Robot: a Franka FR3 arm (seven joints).
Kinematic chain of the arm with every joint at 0, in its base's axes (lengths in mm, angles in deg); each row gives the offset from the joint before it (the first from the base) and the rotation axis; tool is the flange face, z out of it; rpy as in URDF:
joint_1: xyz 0 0 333 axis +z
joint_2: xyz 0 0 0 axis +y
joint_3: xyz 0 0 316 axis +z
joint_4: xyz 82.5 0 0 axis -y
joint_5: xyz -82.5 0 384 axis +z
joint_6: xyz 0 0 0 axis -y
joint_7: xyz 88 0 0 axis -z
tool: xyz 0 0 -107 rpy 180 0 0
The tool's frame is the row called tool.
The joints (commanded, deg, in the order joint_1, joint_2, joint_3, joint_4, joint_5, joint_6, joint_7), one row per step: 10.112, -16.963, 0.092, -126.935, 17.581, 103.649, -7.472; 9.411, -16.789, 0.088, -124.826, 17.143, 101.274, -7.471; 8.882, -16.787, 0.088, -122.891, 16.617, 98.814, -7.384; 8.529, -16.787, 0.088, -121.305, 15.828, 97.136, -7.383; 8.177, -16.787, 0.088, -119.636, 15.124, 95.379, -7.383; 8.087, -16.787, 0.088, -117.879, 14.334, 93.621, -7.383; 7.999, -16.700, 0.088, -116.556, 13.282, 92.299, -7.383; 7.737, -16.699, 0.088, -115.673, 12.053, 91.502, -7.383; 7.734, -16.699, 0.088, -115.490, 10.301, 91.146, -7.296; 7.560, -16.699, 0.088, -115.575, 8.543, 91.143, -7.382; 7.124, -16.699, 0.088, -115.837, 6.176, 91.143, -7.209; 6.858, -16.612, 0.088, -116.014, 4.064, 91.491, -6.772
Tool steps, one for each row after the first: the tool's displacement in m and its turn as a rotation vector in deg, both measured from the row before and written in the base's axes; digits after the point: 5 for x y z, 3 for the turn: 0.00268, -0.00446, 0.01268, -0.236, 0.296, 0.107; 0.00077, -0.00359, 0.01251, -0.370, 0.392, 0.225; 0.00090, -0.00310, 0.01053, -0.634, -0.072, 0.306; 0.00060, -0.00307, 0.01115, -0.570, -0.060, 0.270; 0.00004, -0.00130, 0.01182, -0.665, -0.153, 0.511; 0.00026, -0.00199, 0.00801, -0.974, -0.091, 0.414; 0.00044, -0.00395, 0.00570, -1.158, -0.267, 0.112; -0.00010, -0.00311, 0.00043, -1.740, -0.054, 0.251; 0.00044, -0.00454, -0.00121, -1.720, -0.159, 0.181; 0.00058, -0.00775, -0.00267, -2.378, -0.023, -0.235; 0.00148, -0.00587, -0.00203, -2.128, -0.308, -0.387
